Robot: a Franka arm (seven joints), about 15 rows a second.
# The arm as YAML. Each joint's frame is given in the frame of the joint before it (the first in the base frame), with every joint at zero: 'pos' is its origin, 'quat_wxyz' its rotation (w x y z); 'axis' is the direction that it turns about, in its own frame. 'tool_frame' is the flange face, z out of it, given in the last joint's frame.
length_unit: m
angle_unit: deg
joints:
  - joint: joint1
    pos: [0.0, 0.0, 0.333]
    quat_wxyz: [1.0, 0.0, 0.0, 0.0]
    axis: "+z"
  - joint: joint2
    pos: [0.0, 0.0, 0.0]
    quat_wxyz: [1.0, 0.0, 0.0, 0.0]
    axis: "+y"
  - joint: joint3
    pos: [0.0, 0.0, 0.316]
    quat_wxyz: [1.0, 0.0, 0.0, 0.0]
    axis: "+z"
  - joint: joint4
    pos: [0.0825, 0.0, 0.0]
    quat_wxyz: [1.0, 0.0, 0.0, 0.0]
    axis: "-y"
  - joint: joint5
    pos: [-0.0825, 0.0, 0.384]
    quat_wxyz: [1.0, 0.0, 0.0, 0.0]
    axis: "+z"
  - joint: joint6
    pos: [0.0, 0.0, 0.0]
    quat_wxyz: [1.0, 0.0, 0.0, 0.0]
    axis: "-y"
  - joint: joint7
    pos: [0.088, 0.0, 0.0]
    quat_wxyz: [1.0, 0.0, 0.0, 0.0]
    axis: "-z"
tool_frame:
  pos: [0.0, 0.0, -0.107]
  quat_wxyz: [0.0, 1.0, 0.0, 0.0]
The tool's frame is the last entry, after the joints.
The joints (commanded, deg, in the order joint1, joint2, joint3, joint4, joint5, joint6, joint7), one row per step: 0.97 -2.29 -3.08 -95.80 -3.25 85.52 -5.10; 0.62 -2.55 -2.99 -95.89 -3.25 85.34 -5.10; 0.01 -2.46 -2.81 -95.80 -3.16 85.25 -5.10; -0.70 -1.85 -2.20 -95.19 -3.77 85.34 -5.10; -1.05 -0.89 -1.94 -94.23 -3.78 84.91 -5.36; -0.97 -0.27 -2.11 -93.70 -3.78 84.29 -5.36; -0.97 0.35 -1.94 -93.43 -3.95 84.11 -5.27; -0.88 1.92 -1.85 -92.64 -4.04 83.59 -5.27; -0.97 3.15 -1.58 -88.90 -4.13 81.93 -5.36; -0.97 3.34 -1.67 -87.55 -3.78 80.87 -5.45; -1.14 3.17 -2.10 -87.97 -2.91 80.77 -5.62; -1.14 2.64 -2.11 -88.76 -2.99 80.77 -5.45; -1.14 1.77 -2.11 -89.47 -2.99 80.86 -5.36; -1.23 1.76 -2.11 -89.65 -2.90 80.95 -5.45; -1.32 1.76 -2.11 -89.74 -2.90 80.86 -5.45
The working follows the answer.
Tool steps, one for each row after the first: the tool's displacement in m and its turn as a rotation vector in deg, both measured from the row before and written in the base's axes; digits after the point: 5 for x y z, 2 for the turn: -0.00177 -0.00239 0.00145 0.01 0.01 -0.27; 0.00009 -0.00375 -0.00022 0.08 0.09 -0.44; 0.00347 -0.00209 -0.00055 -0.66 -0.06 -0.06; 0.00438 -0.00095 -0.00178 0.01 0.45 0.14; 0.00199 -0.00092 -0.00234 0.01 0.71 -0.13; 0.00276 0.00120 -0.00388 -0.18 0.53 0.08; 0.00671 0.00138 -0.00923 -0.08 1.30 0.15; 0.00594 0.00127 0.01595 -0.14 -0.84 0.16; -0.00026 -0.00016 0.00756 0.35 -0.11 -0.08; -0.00160 -0.00382 -0.00190 0.90 0.31 -0.45; -0.00311 -0.00019 -0.00114 -0.08 0.26 -0.18; -0.00442 0.00010 0.00280 0.00 -0.25 -0.08; -0.00005 -0.00066 -0.00123 0.11 0.08 0.00; -0.00033 -0.00084 -0.00082 0.01 0.18 -0.09
Tool pose at each row, in the base's axes (x y z in m, rotation vector in deg; rounded; the steps above come from the unrounded poses): 0.52982 -0.02650 0.59282 176.87 4.59 -12.64; 0.52805 -0.02889 0.59427 176.91 4.18 -12.67; 0.52814 -0.03264 0.59405 177.03 3.51 -12.82; 0.53161 -0.03473 0.59350 176.38 3.33 -12.71; 0.53598 -0.03568 0.59173 176.33 3.56 -13.39; 0.53797 -0.03660 0.58939 176.29 3.39 -14.48; 0.54073 -0.03540 0.58551 176.04 3.51 -15.29; 0.54743 -0.03402 0.57628 175.78 3.79 -17.28; 0.55337 -0.03276 0.59223 175.73 3.97 -15.97; 0.55311 -0.03292 0.59979 176.10 3.89 -15.82; 0.55151 -0.03674 0.59789 177.00 3.35 -16.38; 0.54841 -0.03693 0.59675 176.91 3.07 -16.77; 0.54398 -0.03683 0.59955 176.96 2.93 -16.38; 0.54393 -0.03749 0.59832 177.06 2.95 -16.51; 0.54360 -0.03834 0.59750 177.06 2.81 -16.79

